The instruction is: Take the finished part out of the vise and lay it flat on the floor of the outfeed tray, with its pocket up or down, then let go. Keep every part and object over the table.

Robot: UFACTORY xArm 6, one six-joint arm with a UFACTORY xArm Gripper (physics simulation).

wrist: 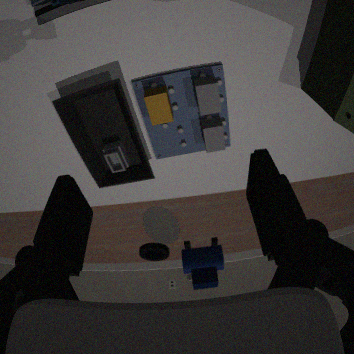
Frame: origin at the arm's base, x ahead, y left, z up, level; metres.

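Seen in the pictures: gripper, fingertip midpoint: (pixel 161 183).
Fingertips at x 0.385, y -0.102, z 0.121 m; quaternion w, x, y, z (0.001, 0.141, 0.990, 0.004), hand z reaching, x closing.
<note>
A point is followed by its place in that frame.
A small grey part with a light rim around a square pocket (pixel 115 160) {x 0.582, y 0.067, z -0.181 m} sits inside a long dark tray (pixel 134 120) {x 0.492, y -0.005, z -0.172 m}, near the tray's near end. Its pocket faces up toward the camera; whether it is fully flat on the tray floor is hard to tell. I cannot tell from its look whether this is the outfeed tray. No vise can be made out with certainty. My gripper (pixel 161 183) {x 0.385, y -0.102, z 0.121 m} is wide open and empty, high above the table, with the tray ahead of its left finger.
A blue board (pixel 165 138) {x 0.466, y 0.079, z -0.205 m} with pegs, a yellow block (pixel 159 109) {x 0.439, y -0.005, z -0.170 m} and two grey blocks (pixel 207 98) {x 0.352, y 0.010, z -0.170 m} (pixel 214 137) {x 0.368, y 0.095, z -0.169 m} lies right of the tray. A dark green structure (pixel 325 65) {x 0.112, y 0.012, z -0.160 m} stands at the upper right. A blue object (pixel 202 259) and a black round one (pixel 154 251) are near the bottom.
</note>
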